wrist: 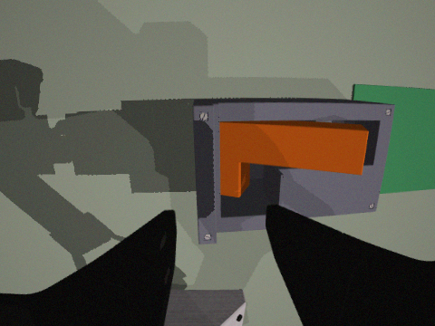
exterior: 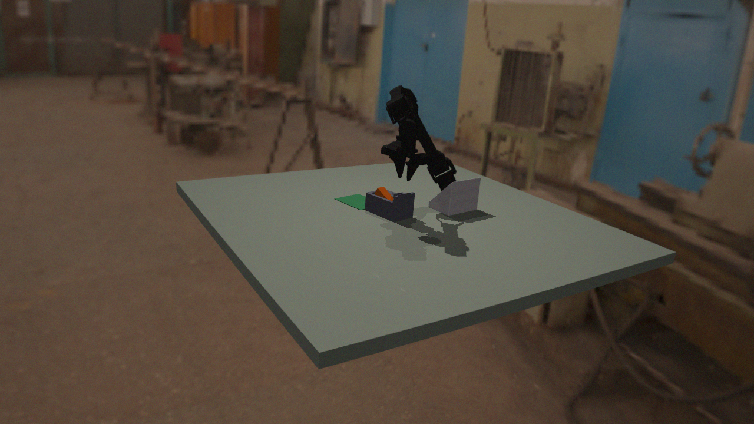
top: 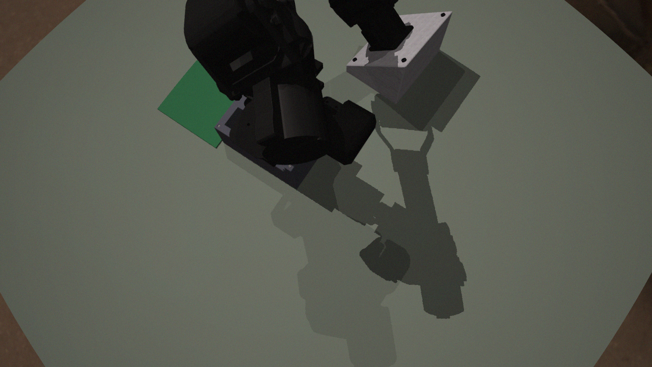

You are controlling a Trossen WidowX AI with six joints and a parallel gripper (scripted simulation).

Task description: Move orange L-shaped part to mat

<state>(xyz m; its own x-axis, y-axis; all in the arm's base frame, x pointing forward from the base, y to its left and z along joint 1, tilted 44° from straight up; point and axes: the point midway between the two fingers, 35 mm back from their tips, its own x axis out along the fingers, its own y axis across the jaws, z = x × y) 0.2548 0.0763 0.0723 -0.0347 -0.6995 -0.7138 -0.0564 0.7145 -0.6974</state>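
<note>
My gripper tip is 100 mm above the orange L-shaped part and 40 mm to the left of it. From my gripper tip the other things lie so: green mat: 220 mm to the right, 160 mm below, 10 mm ahead.
</note>
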